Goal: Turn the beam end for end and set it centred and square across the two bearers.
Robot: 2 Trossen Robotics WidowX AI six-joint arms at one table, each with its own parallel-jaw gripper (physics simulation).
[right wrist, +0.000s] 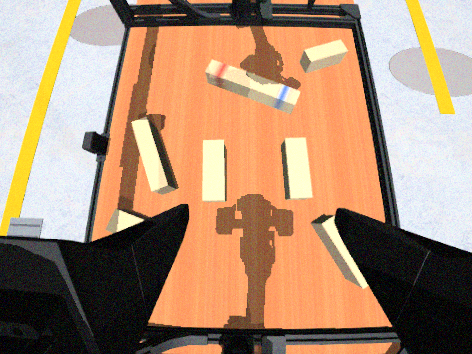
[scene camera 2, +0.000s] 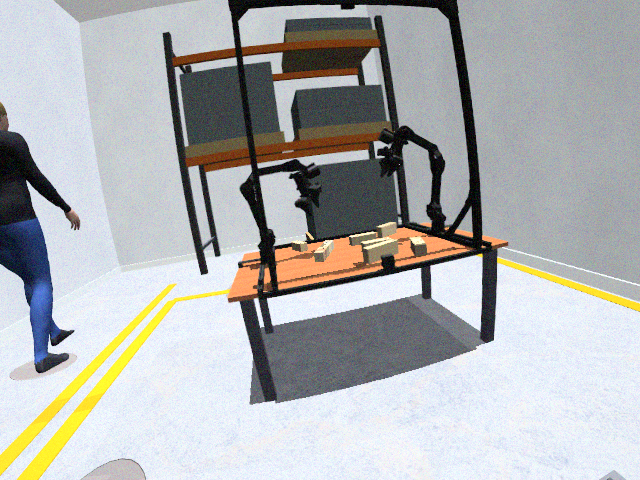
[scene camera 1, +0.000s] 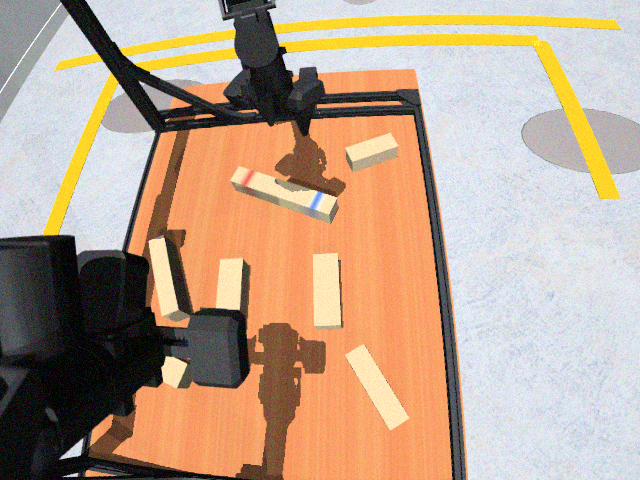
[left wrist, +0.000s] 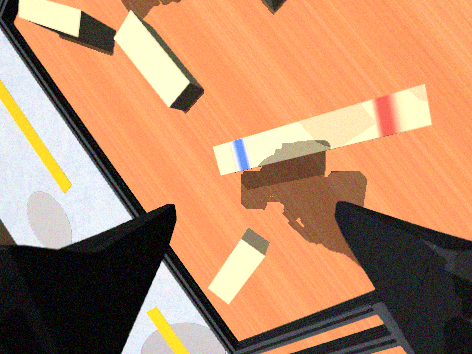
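Pixels of known places: left gripper, fingertip midpoint: (right wrist: 285, 5) (scene camera 2: 314, 211) (scene camera 1: 288, 130) (left wrist: 254, 210); right gripper, fingertip midpoint: (right wrist: 261, 212) (scene camera 2: 384, 176) (scene camera 1: 187, 313); left arm's base, link origin: (right wrist: 241, 11) (scene camera 1: 279, 106); right arm's base, link origin: (right wrist: 238, 353) (scene camera 2: 438, 231).
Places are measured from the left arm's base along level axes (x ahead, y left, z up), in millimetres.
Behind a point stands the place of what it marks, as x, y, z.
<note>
The pale beam (scene camera 1: 281, 195) @(305, 32, 25) (left wrist: 345, 125) @(269, -14, 25) (right wrist: 252, 87) @(306, 30, 25), with a red band near one end and a blue band near the other, lies aslant on the table; red is at the left in scene camera 1. Two pale bearers, one (scene camera 1: 230, 284) @(511, -60, 28) (right wrist: 214, 170) @(531, -59, 28) and the other (scene camera 1: 326, 289) @(522, 135, 28) (left wrist: 152, 62) @(513, 134, 28) (right wrist: 298, 167) @(522, 134, 28), lie apart, roughly parallel, below the beam in scene camera 1. My left gripper (scene camera 1: 288, 128) @(271, 76, 196) (left wrist: 254, 210) @(271, 76, 196) is open and empty above the table, near the beam. My right gripper (right wrist: 261, 212) @(633, 9, 323) is open and empty, high above the table; in scene camera 1 it hides part of one bearer.
Loose pale blocks lie around: a short one (scene camera 1: 372, 151) @(193, 240, 25) (left wrist: 237, 272) @(178, 233, 25) (right wrist: 324, 56) @(201, 231, 25) at the upper right, a long one (scene camera 1: 166, 279) @(506, -198, 44) (right wrist: 152, 155) @(501, -200, 44) left of the bearers, one (scene camera 1: 377, 387) @(704, 226, 44) (right wrist: 342, 252) @(705, 209, 44) at the lower right, another (scene camera 1: 174, 370) @(686, -157, 28) (right wrist: 125, 221) @(649, -252, 28) at the lower left. A black frame (scene camera 1: 436, 232) @(394, 367, 1) borders the table.
</note>
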